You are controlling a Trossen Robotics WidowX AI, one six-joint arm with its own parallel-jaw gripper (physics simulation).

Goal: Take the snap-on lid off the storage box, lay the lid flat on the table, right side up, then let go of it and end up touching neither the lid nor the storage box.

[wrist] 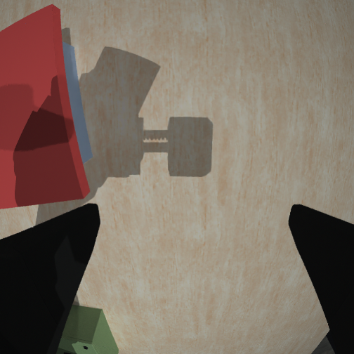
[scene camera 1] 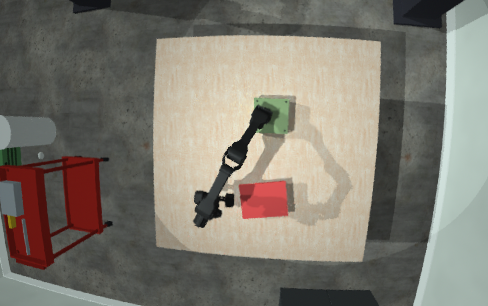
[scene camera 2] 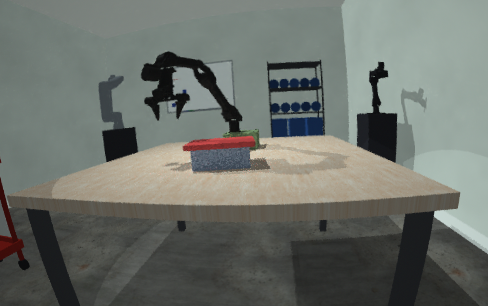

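The red lid (scene camera 1: 265, 202) (scene camera 2: 220, 144) (wrist: 30, 90) lies flat on top of the blue-grey storage box (scene camera 2: 220, 160) (wrist: 78, 100), its rim reaching past the box's walls. In scene camera 1 the lid hides the box. My gripper (scene camera 1: 215, 199) (scene camera 2: 168, 118) (wrist: 198, 215) is open and empty, fingers pointing down. It hangs high above the table, to the left of the box in both scene views, and touches neither lid nor box. In the wrist view the lid and box are at the upper left, beyond the left finger.
The arm's base stands on a green block (scene camera 1: 282, 122) (scene camera 2: 254, 138) (wrist: 90, 325) behind the box. All are on the wooden table (scene camera 1: 200, 75) (scene camera 2: 150, 190) (wrist: 250, 125). A red cart (scene camera 1: 42, 215) stands on the floor left of the table.
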